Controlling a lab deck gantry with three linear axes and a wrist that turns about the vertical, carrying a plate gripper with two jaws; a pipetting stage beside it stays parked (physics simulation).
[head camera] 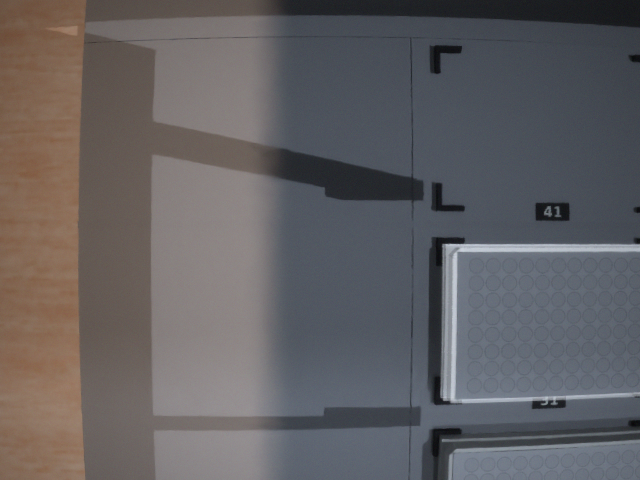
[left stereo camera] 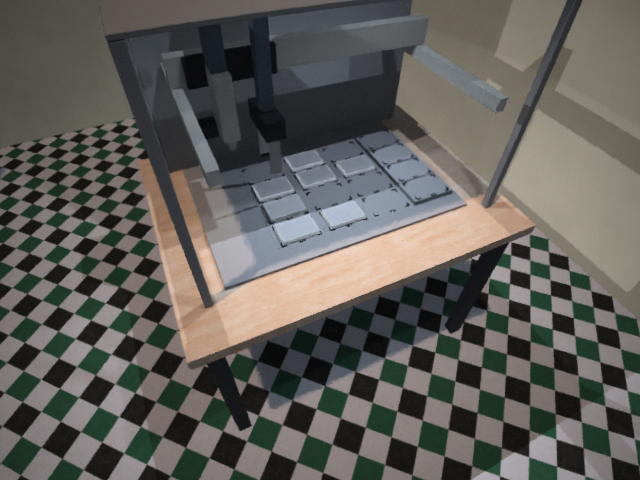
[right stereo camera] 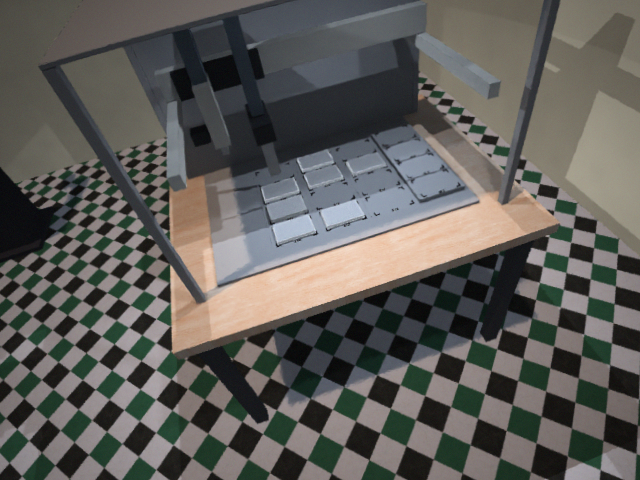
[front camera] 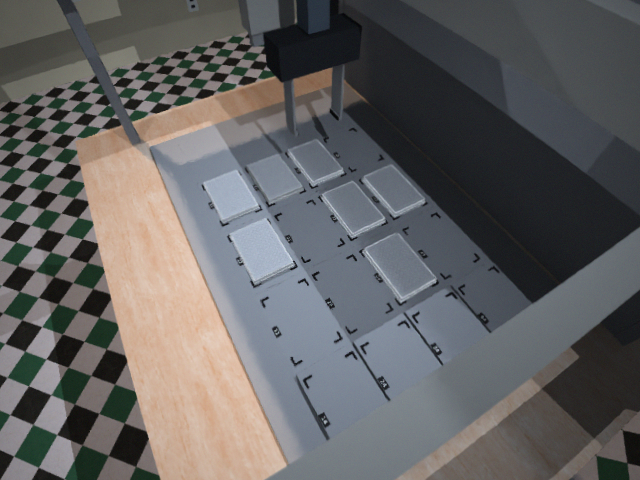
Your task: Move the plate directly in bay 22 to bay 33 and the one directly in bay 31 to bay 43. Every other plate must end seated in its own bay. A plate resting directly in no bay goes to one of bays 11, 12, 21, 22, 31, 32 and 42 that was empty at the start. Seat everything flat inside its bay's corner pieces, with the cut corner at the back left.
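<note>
My gripper is open and empty, its jaws above the deck left of bays 31 and 41. Pale plates lie in bay 11, bay 21, bay 31, bay 12, bay 32, bay 42 and bay 33. They look flat. The plate in bay 31 shows its cut corner at the back left. Bays 41, 22, 13, 23 and 43 hold no plate.
The parked pipetting stage hangs left of my gripper in the stereo views. Bays 14 to 44 on the raised section hold no plates. A dark back wall stands behind the deck, and slim posts rise at its corners.
</note>
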